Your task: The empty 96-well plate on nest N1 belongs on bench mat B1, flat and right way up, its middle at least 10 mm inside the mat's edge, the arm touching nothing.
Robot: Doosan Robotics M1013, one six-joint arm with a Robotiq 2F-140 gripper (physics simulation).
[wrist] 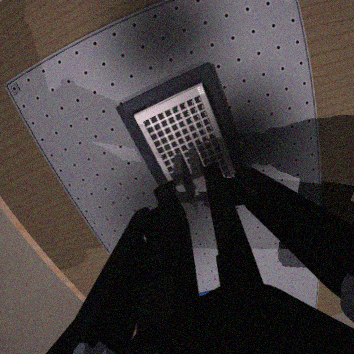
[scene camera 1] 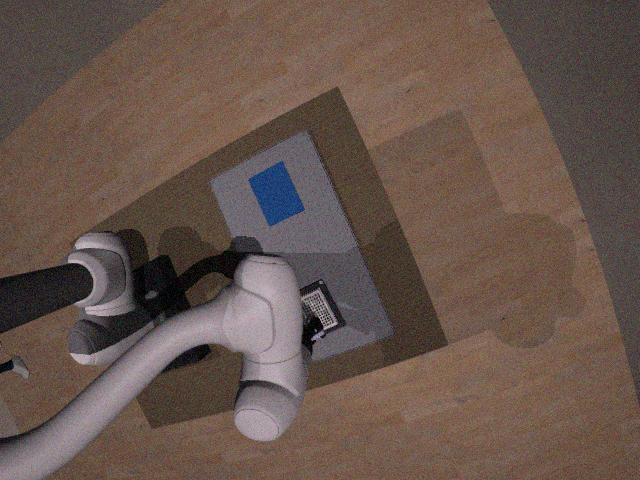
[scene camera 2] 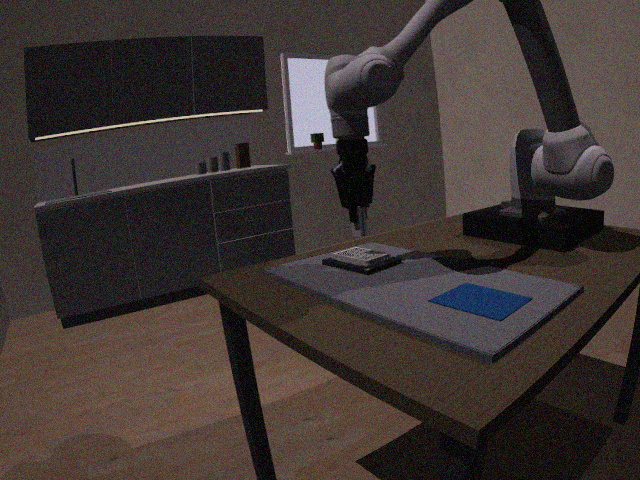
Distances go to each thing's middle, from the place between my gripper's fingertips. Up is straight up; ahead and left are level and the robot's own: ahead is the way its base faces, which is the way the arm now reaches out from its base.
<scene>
Now: hand 5 cm above the white 96-well plate [scene camera 1: 313, 301]. From my hand the other things lie so: blue bench mat B1 [scene camera 2: 487, 302] (39 cm to the left, 7 cm below, 1 cm ahead).
</scene>
